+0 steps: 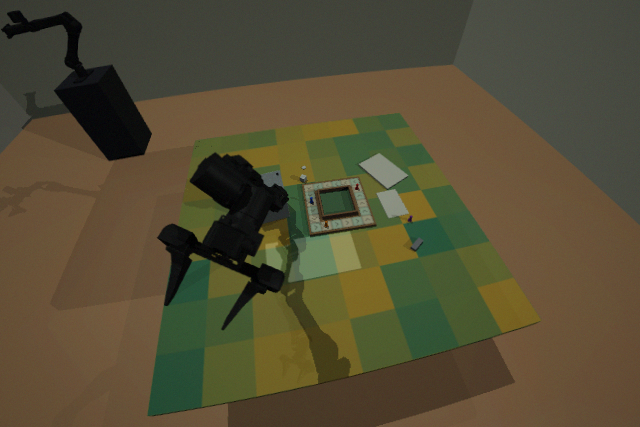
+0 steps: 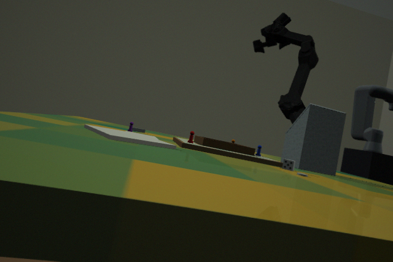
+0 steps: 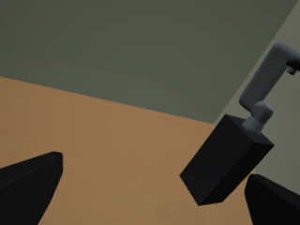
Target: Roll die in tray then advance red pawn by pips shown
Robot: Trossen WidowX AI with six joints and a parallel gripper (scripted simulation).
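The white die lies 760 mm to the left of my gripper tip, 560 mm below it and 250 mm ahead of it. Round my gripper tip: blue pawn (600 mm to the left, 550 mm below, 260 mm ahead); orange pawn (550 mm below, 460 mm to the left, 290 mm ahead); small grey block (630 mm ahead, 570 mm below, 290 mm to the left).
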